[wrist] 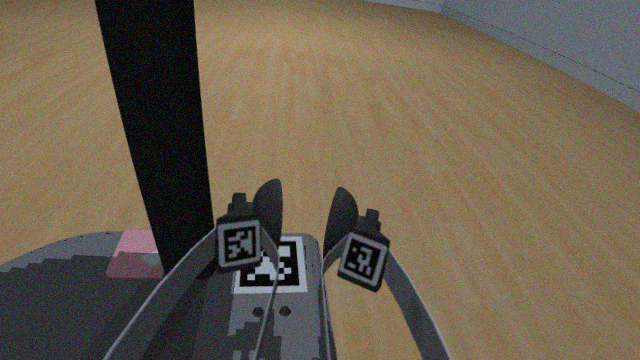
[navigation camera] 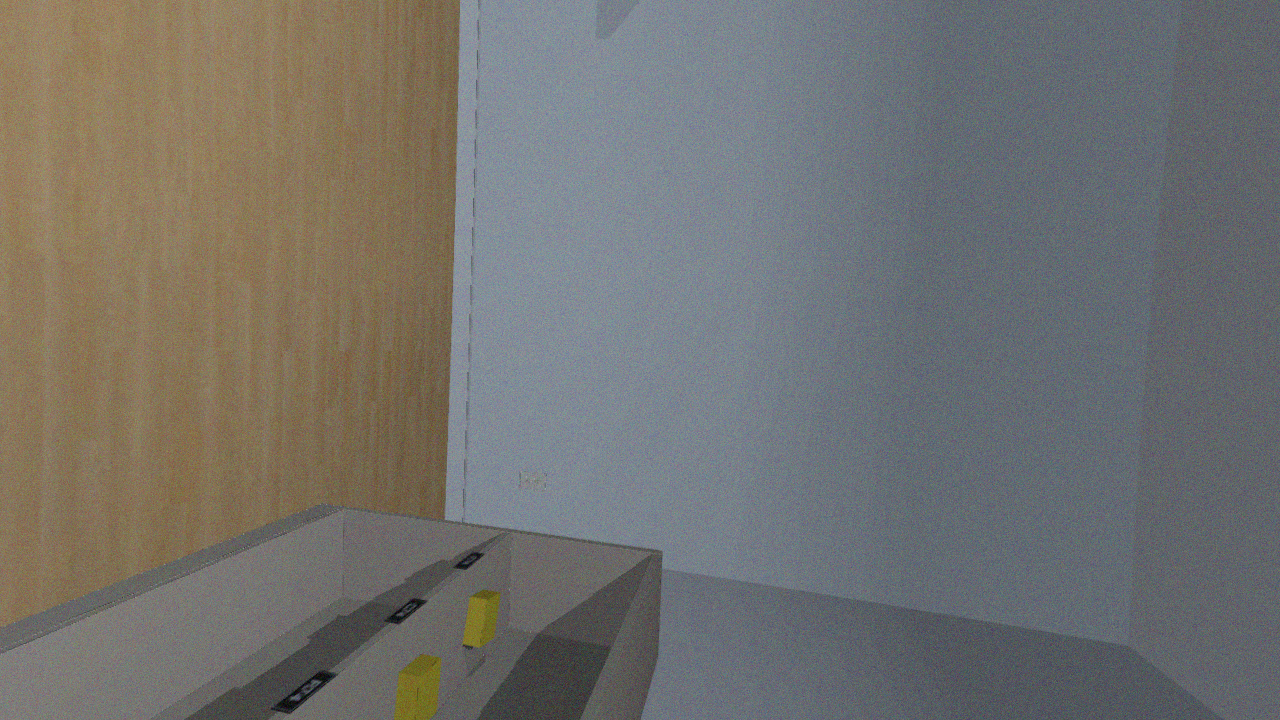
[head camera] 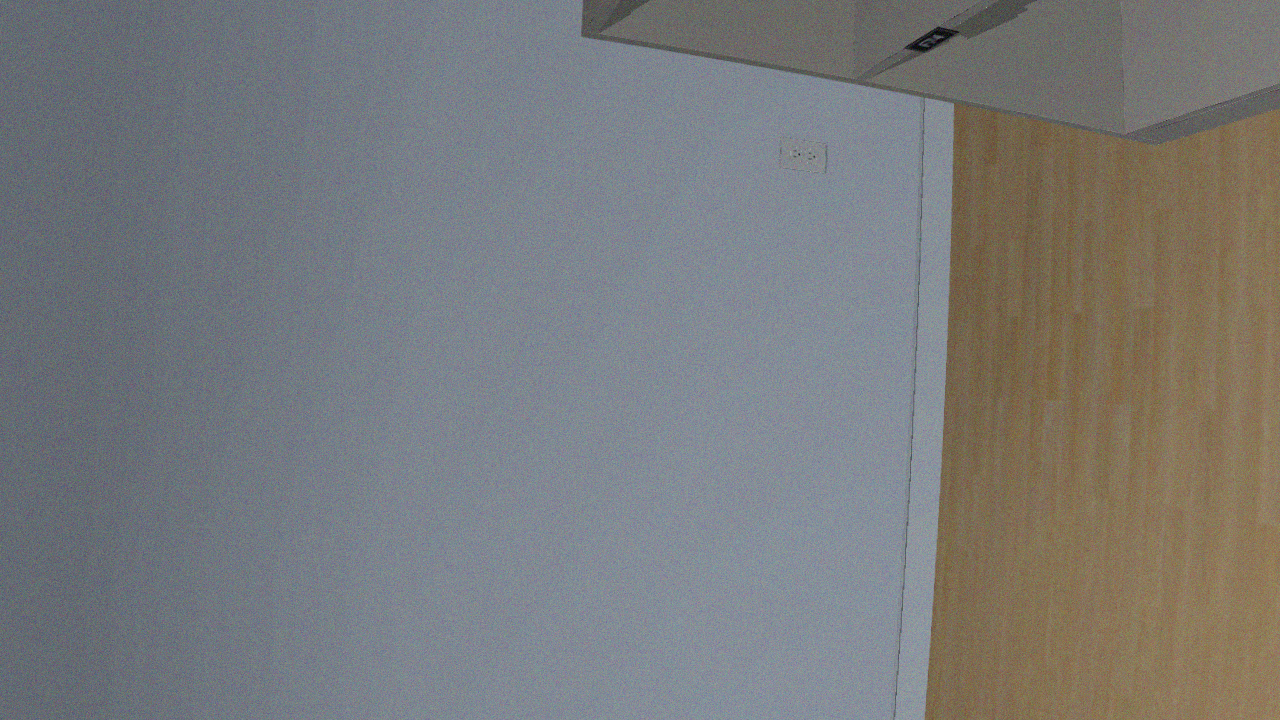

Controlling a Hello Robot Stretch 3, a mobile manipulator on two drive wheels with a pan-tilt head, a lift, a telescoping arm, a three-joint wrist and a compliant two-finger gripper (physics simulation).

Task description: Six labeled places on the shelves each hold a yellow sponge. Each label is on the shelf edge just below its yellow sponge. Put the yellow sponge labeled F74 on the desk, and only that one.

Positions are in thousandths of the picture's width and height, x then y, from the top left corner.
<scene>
I see my gripper (wrist: 477, 579) and a yellow sponge (navigation camera: 377, 852).
</scene>
